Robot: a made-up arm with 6 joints.
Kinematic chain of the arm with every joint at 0, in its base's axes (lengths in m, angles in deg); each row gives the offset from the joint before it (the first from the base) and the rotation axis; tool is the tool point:
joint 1: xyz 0 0 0.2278 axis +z
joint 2: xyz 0 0 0 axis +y
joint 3: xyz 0 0 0.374 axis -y
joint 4: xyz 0 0 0 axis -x
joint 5: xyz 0.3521 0 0 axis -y
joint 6: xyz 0 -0.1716 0 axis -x
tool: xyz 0 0 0
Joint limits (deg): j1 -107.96..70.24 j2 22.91..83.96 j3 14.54..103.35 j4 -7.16..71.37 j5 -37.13..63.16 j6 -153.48..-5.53
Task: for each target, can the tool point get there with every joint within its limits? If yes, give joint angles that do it. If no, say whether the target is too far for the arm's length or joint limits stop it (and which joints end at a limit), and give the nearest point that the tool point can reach.
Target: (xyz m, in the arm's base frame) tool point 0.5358 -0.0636 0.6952
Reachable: yes | joints 1.83 28.00 25.70 61.97 -20.98 -105.61
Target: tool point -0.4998 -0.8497 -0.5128
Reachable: no: too far | nearest point -0.2914 -0.5607 -0.0146 | short by 0.613 m
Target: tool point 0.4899 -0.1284 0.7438
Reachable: yes | joints 5.08 28.45 58.78 3.63 2.07 -110.76
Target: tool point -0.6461 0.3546 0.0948
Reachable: no: joint limits stop it (at a limit: joint 1, joint 2, joint 3, joint 4) | nearest point -0.3086 -0.4000 -0.0700 | short by 0.843 m
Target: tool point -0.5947 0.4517 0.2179
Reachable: no: joint limits stop it (at a limit: joint 1, joint 3, joint 4) | nearest point 0.2842 0.6289 0.1974 | short by 0.897 m
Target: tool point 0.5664 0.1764 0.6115
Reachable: yes | joints 32.24 36.46 37.28 26.98 32.31 -105.73
